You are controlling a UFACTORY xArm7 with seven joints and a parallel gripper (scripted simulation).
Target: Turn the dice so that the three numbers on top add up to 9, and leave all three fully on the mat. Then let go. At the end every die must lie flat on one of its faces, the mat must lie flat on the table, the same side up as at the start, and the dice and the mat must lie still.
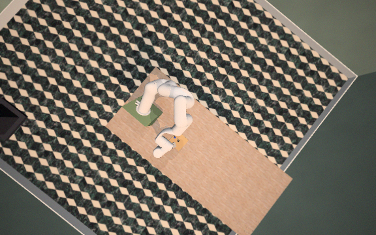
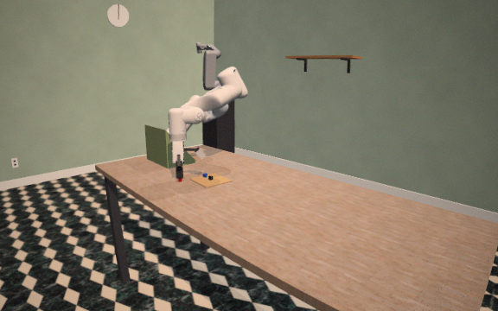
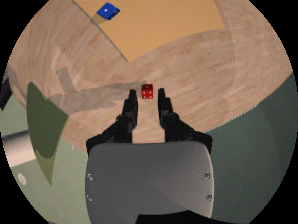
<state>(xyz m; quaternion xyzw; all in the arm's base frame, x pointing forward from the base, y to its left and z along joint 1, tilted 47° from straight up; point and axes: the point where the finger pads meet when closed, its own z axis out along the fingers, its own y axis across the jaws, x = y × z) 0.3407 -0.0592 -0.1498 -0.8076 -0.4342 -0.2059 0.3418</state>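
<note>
The red die is 30 mm below my hand. Round my hand: black die 80 mm ahead, 110 mm to the left, 30 mm below; blue die 30 mm ahead, 120 mm to the left, 30 mm below; tan mat 80 mm ahead, 110 mm to the left, 40 mm below.
</note>
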